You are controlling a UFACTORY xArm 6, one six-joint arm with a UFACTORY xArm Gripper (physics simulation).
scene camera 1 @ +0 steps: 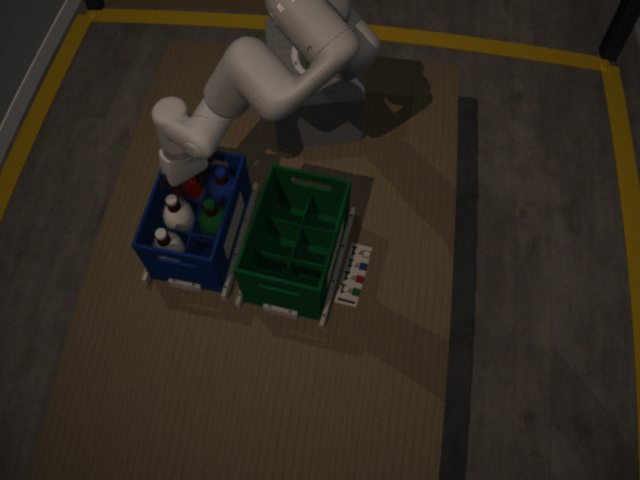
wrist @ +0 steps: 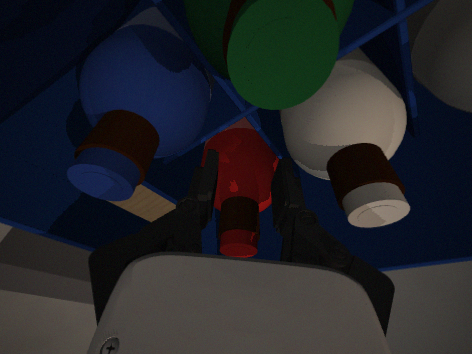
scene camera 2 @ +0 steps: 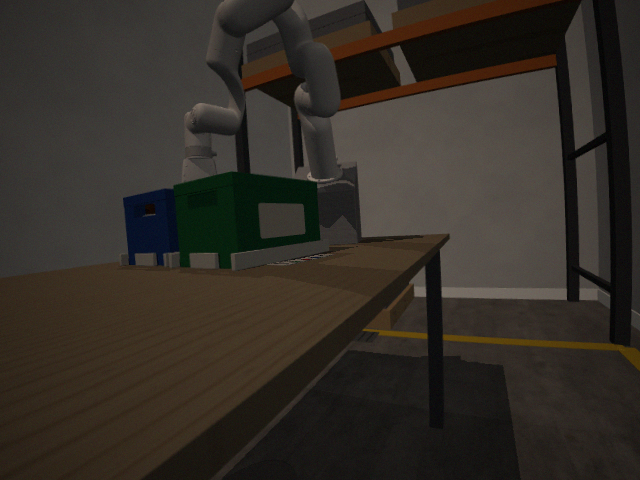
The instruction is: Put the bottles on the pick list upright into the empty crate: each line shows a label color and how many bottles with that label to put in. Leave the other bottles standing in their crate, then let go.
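Where they show: gripper, fingertip midpoint: (scene camera 1: 191, 188) (wrist: 246, 168); arm's base, origin of the base link: (scene camera 2: 325, 175).
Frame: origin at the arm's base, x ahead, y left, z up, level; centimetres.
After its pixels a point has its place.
Note:
In the wrist view my gripper (wrist: 246, 168) @(x 34.6, y -24.7, z -12.3 cm) is shut on the red bottle (wrist: 240, 172) @(x 34.1, y -24.6, z -12.0 cm) (scene camera 1: 193, 189) @(x 34.5, y -24.3, z -12.8 cm), one finger on each side of its body. The bottle stands in the blue crate (scene camera 1: 175, 268) @(x 54.4, y -23.9, z -14.5 cm) (scene camera 2: 139, 237) @(x 54.3, y -26.0, z -16.8 cm). Around it stand a blue bottle (scene camera 1: 220, 189) @(x 34.4, y -17.5, z -11.4 cm) (wrist: 145, 90) @(x 34.4, y -16.8, z -11.6 cm), a green bottle (scene camera 1: 210, 221) @(x 43.0, y -17.8, z -11.5 cm) (wrist: 282, 55) @(x 40.8, y -18.0, z -7.4 cm), a white bottle (scene camera 1: 178, 215) @(x 42.5, y -25.6, z -11.4 cm) (wrist: 345, 115) @(x 41.5, y -24.3, z -11.9 cm) and another white bottle (scene camera 1: 168, 241) @(x 50.0, y -25.6, z -10.0 cm) (wrist: 450, 55) @(x 46.4, y -25.3, z -13.5 cm). The green crate (scene camera 1: 279, 297) @(x 57.2, y 0.5, z -15.4 cm) (scene camera 2: 206, 232) @(x 57.3, y 1.1, z -16.7 cm) has empty compartments. The pick list (scene camera 1: 354, 274) @(x 45.7, y 15.8, z -23.5 cm) (scene camera 2: 299, 259) @(x 46.8, y 15.5, z -23.5 cm) has white, blue, red and green patches; its numbers are too small to read.
Dividers and high walls surround the bottles. White rails (scene camera 1: 239, 242) @(x 42.7, y -12.3, z -20.8 cm) hold the crates on the wooden table (scene camera 1: 232, 392) @(x 77.9, y -7.0, z -23.7 cm) (scene camera 2: 155, 330) @(x 87.2, y 26.9, z -23.7 cm). The green crate stands close beside the blue one. A shelf rack (scene camera 2: 568, 170) stands behind the arm.

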